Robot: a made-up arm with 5 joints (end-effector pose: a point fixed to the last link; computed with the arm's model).
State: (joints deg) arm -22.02 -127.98 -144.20 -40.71 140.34
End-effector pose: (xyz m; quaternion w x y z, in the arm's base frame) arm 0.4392 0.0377 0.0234 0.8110 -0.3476 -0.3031 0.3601
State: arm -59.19 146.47 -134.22 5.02 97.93
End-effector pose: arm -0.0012 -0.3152 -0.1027 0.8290 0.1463 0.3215 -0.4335
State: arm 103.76 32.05 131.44 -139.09 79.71
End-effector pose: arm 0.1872 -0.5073 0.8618 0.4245 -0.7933 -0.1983 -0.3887
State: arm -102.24 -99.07 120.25 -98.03 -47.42
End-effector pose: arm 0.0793 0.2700 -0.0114 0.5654 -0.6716 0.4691 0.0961
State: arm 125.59 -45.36 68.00 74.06 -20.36
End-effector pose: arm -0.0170 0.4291 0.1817 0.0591 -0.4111 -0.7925 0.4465
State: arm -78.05 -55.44 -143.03 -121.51 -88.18
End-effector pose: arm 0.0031 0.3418 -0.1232 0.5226 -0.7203 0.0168 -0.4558
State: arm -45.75 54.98 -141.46 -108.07 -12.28
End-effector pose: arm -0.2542 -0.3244 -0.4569 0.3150 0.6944 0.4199 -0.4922
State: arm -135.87 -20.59 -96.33 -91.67 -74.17
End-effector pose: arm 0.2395 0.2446 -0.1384 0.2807 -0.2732 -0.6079 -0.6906
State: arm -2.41 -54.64 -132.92 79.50 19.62
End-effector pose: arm -0.4271 0.0225 0.3726 0.1089 -0.6023 0.5395 -0.5782
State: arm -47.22 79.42 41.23 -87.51 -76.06
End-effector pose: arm -0.2354 -0.4451 0.0762 0.7379 0.0741 -0.1566 0.6523
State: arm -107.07 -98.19 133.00 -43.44 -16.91
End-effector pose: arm 0.0888 0.0372 0.0207 0.5342 -0.6530 0.5130 -0.1582
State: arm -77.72 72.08 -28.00 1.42 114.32
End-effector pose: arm -0.3047 -0.1267 -0.1736 0.2143 0.0140 0.7680 -0.6033
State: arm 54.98 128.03 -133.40 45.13 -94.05
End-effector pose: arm 0.1284 -0.3696 0.0800 0.7979 -0.5370 0.2737 -0.0060
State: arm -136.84 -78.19 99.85 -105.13 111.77
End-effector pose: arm 0.2333 0.5717 -0.1484 0.5252 -0.1936 -0.4545 0.6928
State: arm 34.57 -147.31 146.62 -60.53 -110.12
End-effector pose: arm 0.2020 0.0646 -0.0529 0.6760 0.3033 -0.6280 -0.2380
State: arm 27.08 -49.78 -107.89 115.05 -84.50
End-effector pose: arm -0.3355 0.2405 0.3418 0.5238 -0.1990 -0.3556 0.7480
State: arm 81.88 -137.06 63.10 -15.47 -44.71
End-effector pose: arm 0.0676 -0.0890 0.0088 0.5780 -0.1800 -0.0181 -0.7958
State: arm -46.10 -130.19 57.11 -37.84 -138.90
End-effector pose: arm 0.0379 0.1989 0.3189 0.5282 0.8211 -0.2140 -0.0321
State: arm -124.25 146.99 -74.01 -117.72 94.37
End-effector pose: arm -0.2788 -0.7531 0.3821 0.3404 -0.4079 -0.5183 -0.6701
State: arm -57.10 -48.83 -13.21 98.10 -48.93
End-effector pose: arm -0.0415 0.3045 -0.2957 0.6064 0.4234 0.6728 -0.0166
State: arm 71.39 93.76 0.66 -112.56 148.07
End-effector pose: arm 0.0533 -0.8234 0.2912 0.0509 -0.1726 0.6816 0.7092
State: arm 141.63 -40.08 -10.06 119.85 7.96
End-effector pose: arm 0.2035 0.3101 0.6307 0.5841 0.1672 -0.7318 0.3088
